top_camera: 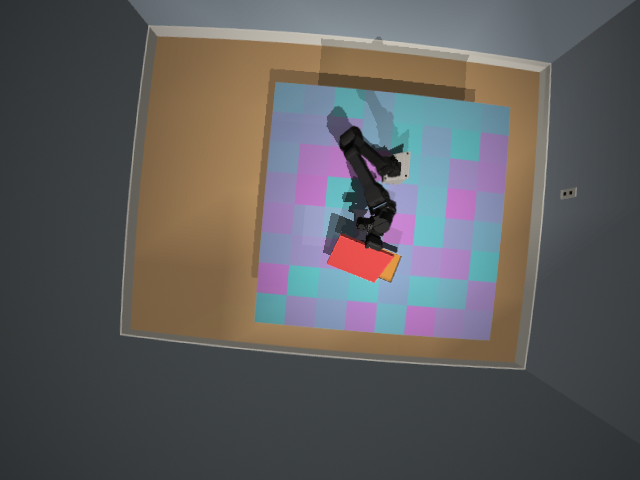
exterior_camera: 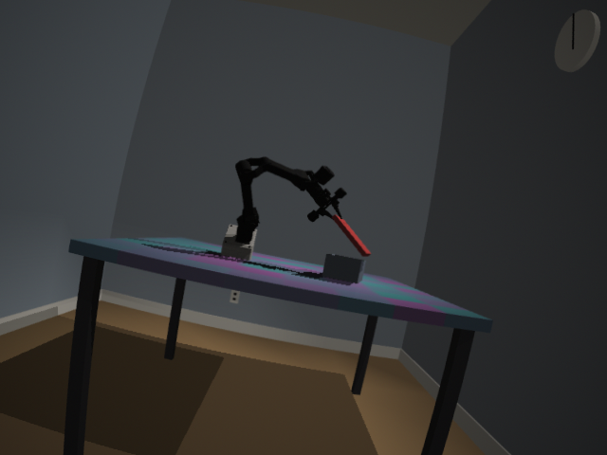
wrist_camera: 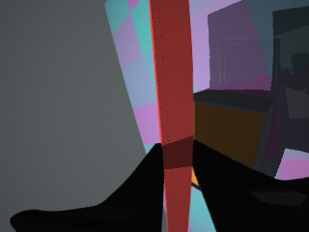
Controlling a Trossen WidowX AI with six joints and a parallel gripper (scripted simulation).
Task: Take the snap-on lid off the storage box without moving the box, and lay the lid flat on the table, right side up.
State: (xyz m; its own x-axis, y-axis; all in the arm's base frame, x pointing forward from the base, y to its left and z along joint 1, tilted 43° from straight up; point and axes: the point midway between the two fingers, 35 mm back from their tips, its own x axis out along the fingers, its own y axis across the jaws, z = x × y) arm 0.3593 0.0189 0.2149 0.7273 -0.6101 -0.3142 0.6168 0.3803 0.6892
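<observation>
My gripper tip is 6 cm short of the red lid, 5 cm above it and 2 cm to the left of it. From my gripper tip the other things lie so: grey storage box (19 cm below, 10 cm to the left, 7 cm ahead).
</observation>
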